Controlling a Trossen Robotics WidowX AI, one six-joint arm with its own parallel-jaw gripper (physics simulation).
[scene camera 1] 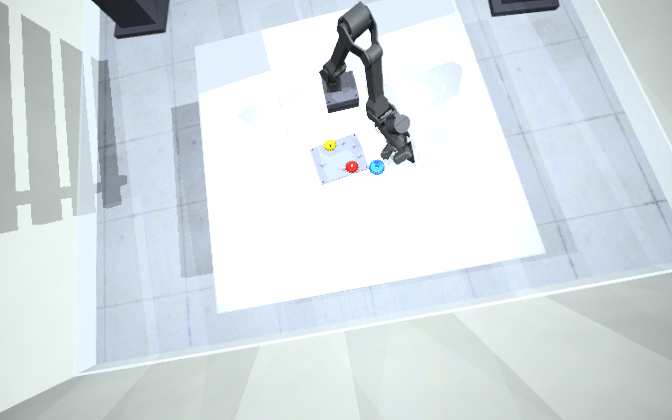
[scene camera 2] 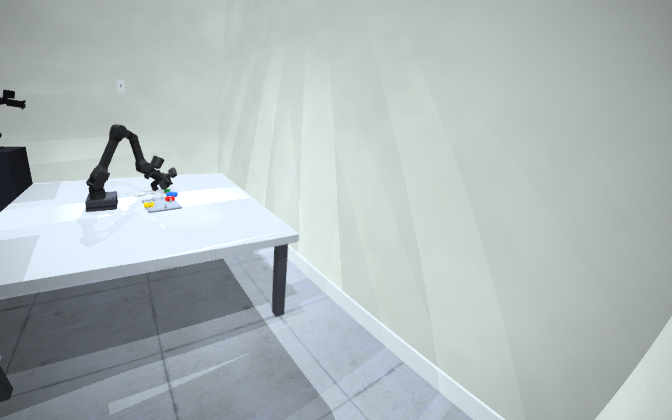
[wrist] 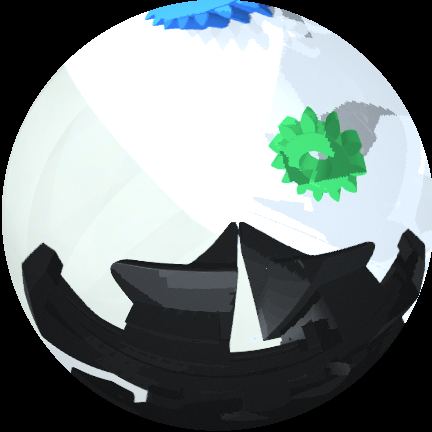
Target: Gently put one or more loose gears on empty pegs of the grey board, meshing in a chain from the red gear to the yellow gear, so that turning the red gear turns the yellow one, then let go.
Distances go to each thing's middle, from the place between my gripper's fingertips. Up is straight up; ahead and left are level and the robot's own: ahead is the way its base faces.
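The green gear [wrist: 345,162] sits 3 cm below my hand, 3 cm behind it and 6 cm to the right of it. As for the blue gear [wrist: 200,21], I find it 14 cm to the right of my hand and 3 cm below it. Then there is the grey board [scene camera 1: 335,160], which, counting from my hand again, is 30 cm to the right, 3 cm below and 5 cm behind.
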